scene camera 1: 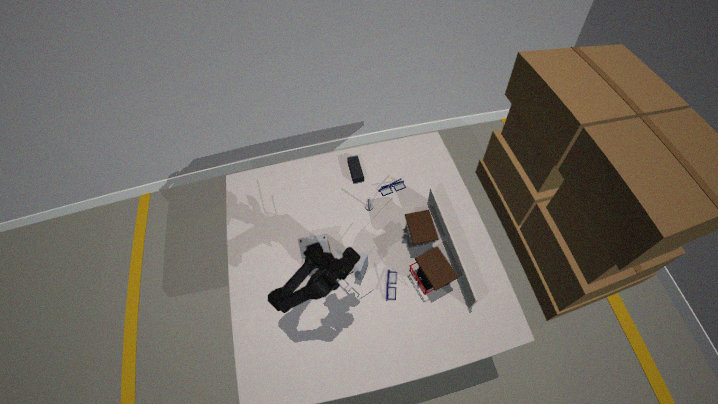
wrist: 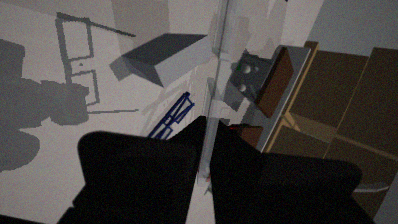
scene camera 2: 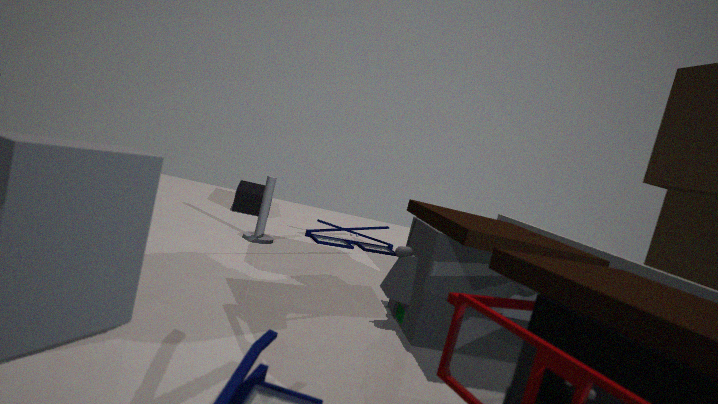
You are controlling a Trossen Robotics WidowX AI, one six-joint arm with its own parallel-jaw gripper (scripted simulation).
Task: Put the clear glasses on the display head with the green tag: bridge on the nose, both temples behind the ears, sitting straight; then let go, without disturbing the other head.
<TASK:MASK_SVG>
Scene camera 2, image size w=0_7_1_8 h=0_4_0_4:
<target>black box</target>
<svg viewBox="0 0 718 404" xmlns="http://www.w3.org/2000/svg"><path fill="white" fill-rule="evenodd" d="M241 180L236 189L232 211L259 216L265 185Z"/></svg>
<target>grey block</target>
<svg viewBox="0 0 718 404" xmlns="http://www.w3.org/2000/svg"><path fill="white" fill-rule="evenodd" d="M0 131L0 360L131 322L164 157L127 146Z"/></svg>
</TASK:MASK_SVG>
